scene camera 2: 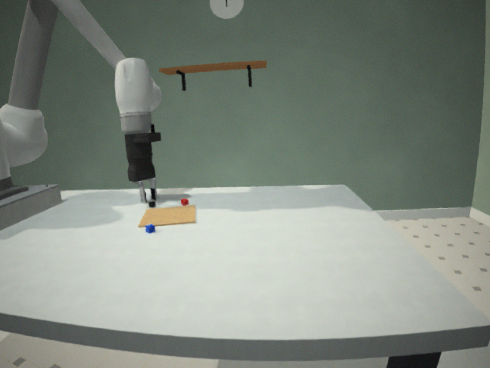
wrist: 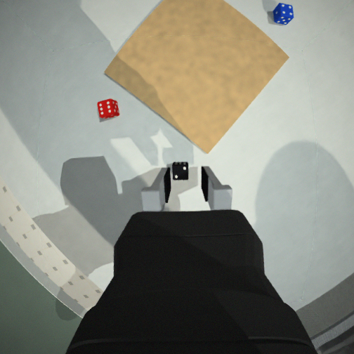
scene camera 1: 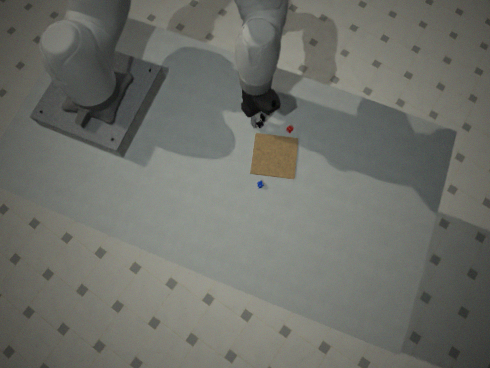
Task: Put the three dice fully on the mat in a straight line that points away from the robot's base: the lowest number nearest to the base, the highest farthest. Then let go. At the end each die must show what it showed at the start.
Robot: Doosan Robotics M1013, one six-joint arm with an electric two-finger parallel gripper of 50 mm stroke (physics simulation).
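Places are measured from the arm's base along level axes (x right, y ahead, z up), in centimetres.
Pixels of known places: gripper, fingertip midpoint: (scene camera 2: 149,201) (scene camera 1: 258,122); arm's base, link origin: (scene camera 1: 98,93).
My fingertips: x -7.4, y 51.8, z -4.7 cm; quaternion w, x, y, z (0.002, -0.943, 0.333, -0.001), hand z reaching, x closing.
Observation:
Ahead of a thing's pixels: the offset from my fingertips to its top centre. Level surfaces: height alone.
A black die {dx -0.1, dy +0.7, dz -0.2 cm} (scene camera 1: 259,124) (scene camera 2: 152,204) (wrist: 180,171) sits on the table just off the mat's corner; its large face in the wrist view has two pips. My gripper (scene camera 1: 258,121) (scene camera 2: 148,199) (wrist: 185,177) is open and empty, low over the table, fingers near the black die, which is closer to the left finger in the wrist view. A red die {dx -1.4, dy +10.4, dz -0.2 cm} (scene camera 1: 290,129) (scene camera 2: 185,202) (wrist: 108,109) lies off the mat, six pips on its large face. A blue die {dx +19.6, dy +6.6, dz -0.2 cm} (scene camera 1: 260,184) (scene camera 2: 150,228) (wrist: 283,13) lies beyond the opposite side of the tan mat {dx +8.8, dy +8.2, dz -1.5 cm} (scene camera 1: 275,156) (scene camera 2: 170,216) (wrist: 200,70).
The robot's base plate (scene camera 1: 112,139) stands on the left of the table {dz -1.9 cm} (scene camera 1: 300,240) (scene camera 2: 250,275). Arm shadows fall across the table and a mat edge. A wall shelf (scene camera 2: 215,67) hangs on the green wall behind.

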